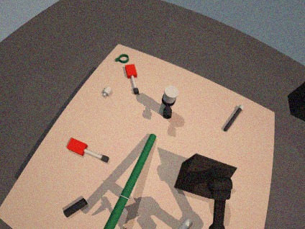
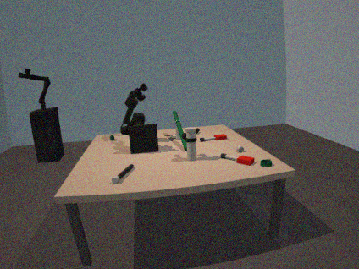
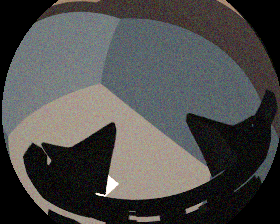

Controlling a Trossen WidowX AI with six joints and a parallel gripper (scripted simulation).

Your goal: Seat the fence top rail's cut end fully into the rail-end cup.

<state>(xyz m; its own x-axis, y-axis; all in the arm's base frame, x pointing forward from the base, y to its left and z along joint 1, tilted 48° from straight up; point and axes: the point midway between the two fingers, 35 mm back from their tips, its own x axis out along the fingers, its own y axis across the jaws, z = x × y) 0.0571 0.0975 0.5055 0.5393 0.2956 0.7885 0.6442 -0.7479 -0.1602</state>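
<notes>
Right now the rail-end cup is 69 cm to the right of my gripper tip, 31 cm below it and 21 cm ahead of it. The rest, counted from my gripper tip: white cylinder 42 cm below, 17 cm to the right, 4 cm behind; dark cylinder 45 cm ahead, 42 cm below, 11 cm to the right.
</notes>
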